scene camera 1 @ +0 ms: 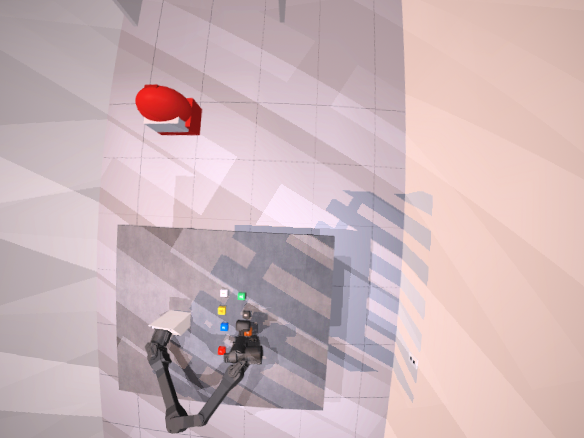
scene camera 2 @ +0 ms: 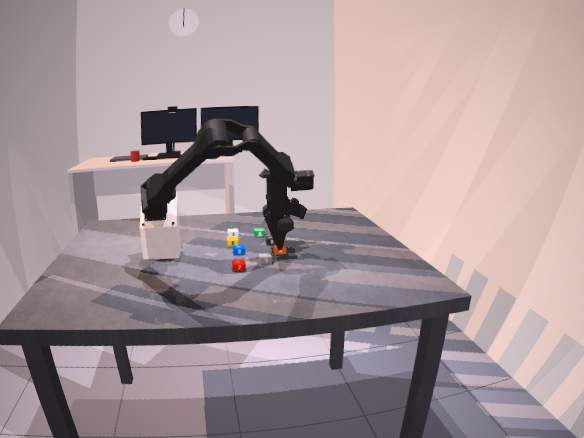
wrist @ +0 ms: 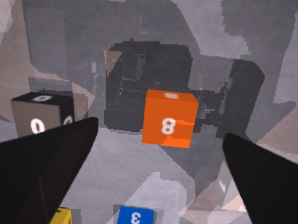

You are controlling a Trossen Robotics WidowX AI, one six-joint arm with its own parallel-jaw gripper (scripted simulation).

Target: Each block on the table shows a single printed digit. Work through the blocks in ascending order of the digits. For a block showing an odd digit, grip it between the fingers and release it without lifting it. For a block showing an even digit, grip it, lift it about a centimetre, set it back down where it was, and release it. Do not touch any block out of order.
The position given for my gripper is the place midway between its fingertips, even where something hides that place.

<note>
My gripper (scene camera 2: 277, 245) is open, with nothing in its grasp.
My gripper shows as well in the wrist view (wrist: 161, 131).
</note>
